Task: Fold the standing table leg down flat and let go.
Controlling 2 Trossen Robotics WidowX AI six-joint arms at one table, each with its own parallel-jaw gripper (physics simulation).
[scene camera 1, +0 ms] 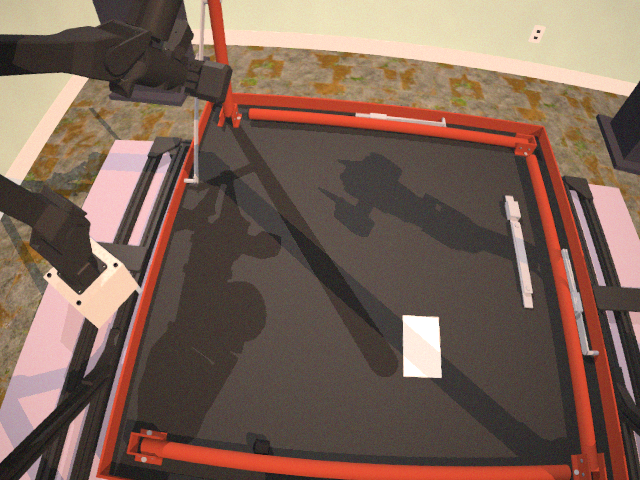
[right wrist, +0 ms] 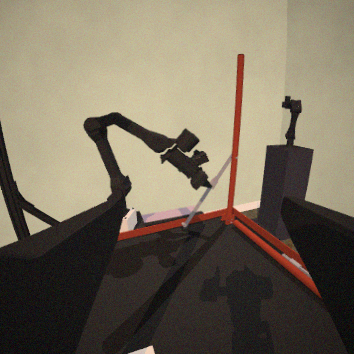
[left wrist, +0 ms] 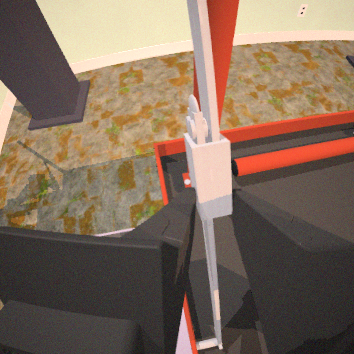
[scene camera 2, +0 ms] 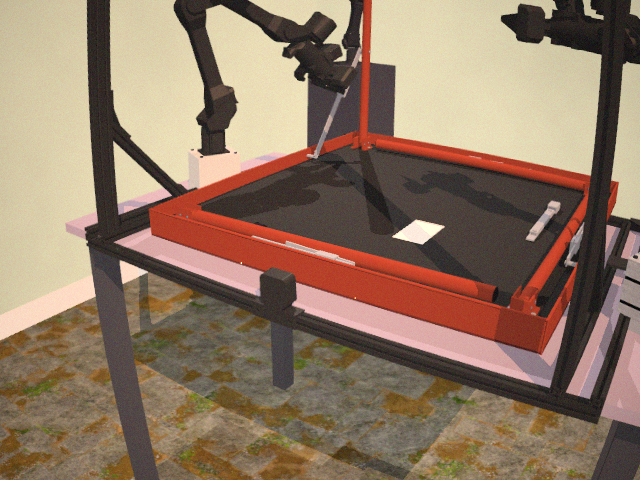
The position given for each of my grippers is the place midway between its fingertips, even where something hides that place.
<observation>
I see my left gripper (scene camera 1: 198, 79), my right gripper (scene camera 2: 515, 20), a grey sleeve (left wrist: 209, 167) and a dark tabletop (scene camera 1: 277, 314).
My left gripper is seen too in the right wrist view (right wrist: 210, 185), in the left wrist view (left wrist: 212, 196) and in scene camera 2 (scene camera 2: 341, 92). My right gripper shows as well in the right wrist view (right wrist: 202, 205). The dark tabletop shows as well in the right wrist view (right wrist: 208, 280), in the left wrist view (left wrist: 309, 190) and in scene camera 2 (scene camera 2: 356, 199).
</observation>
